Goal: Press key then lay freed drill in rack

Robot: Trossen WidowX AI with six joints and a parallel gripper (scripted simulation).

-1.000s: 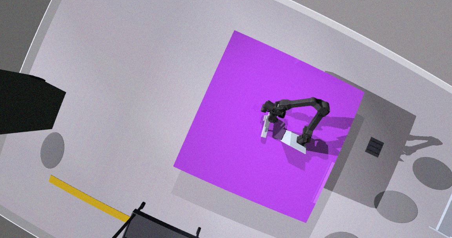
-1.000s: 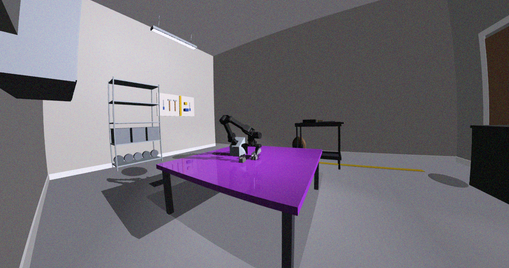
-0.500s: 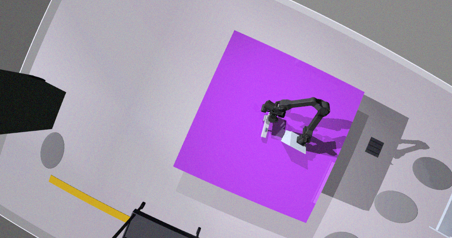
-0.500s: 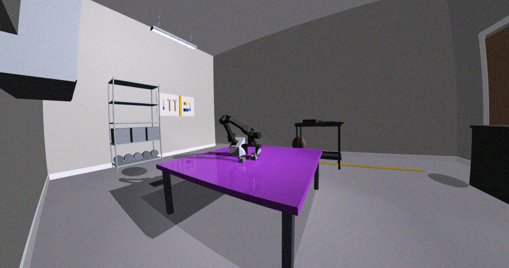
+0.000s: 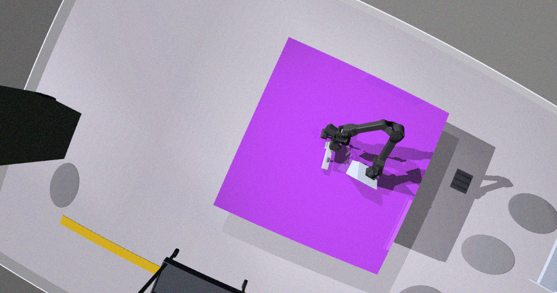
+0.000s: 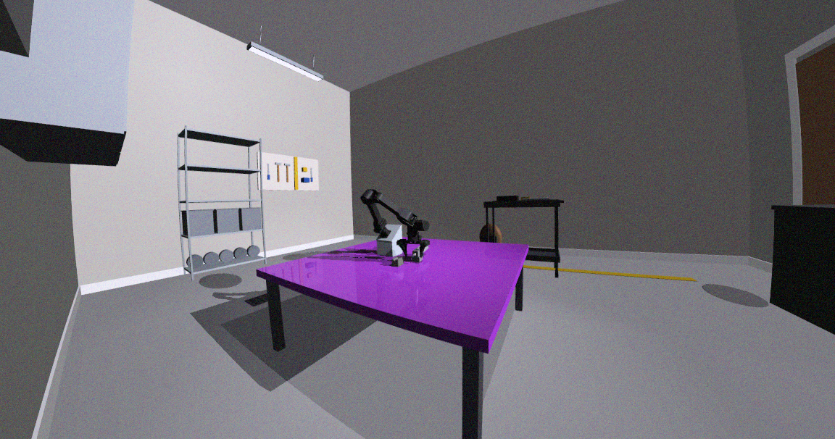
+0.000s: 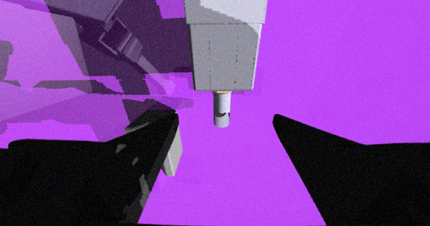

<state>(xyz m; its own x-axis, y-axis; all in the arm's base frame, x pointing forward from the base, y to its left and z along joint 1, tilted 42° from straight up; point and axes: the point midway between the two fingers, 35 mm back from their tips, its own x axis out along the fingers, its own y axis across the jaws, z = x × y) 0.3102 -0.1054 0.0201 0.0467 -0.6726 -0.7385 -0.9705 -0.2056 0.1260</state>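
My gripper tip is 6 cm to the right of the slim drill, 2 cm past it and 1 cm below it. The rest, counted from my gripper tip: rack 7 cm behind, 6 cm to the right, 2 cm below; then dark key 15 cm to the left, 4 cm behind, 1 cm above; then pale grey block 12 cm to the left, 3 cm behind, 1 cm above.
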